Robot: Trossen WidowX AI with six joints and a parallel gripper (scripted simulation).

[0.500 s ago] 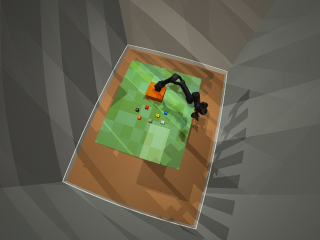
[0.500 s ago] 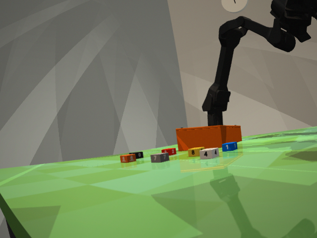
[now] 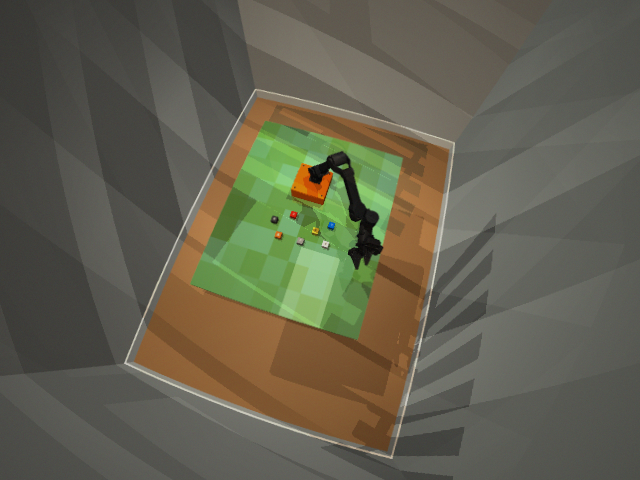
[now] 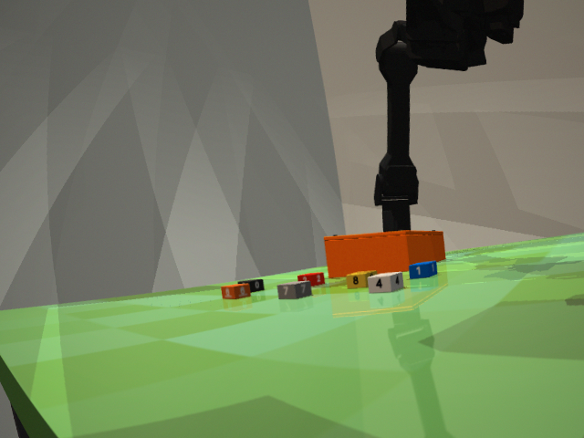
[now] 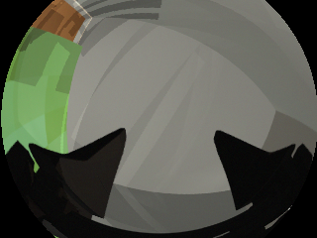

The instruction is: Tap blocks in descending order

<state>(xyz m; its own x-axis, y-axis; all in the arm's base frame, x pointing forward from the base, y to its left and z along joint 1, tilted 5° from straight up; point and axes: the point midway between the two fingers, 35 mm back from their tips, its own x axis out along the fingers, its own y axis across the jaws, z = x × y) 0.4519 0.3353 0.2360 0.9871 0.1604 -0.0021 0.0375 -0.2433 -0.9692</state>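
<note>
My gripper tip is now 31 cm above the yellow block marked 8, 26 cm to the left of it and 20 cm past it. Also, from my gripper tip: white block marked 4: 31 cm below, 19 cm to the right, 14 cm behind; blue 1 block: 31 cm below, 25 cm behind, 19 cm to the right; grey 7 block: 32 cm to the right, 31 cm below, 12 cm behind.
</note>
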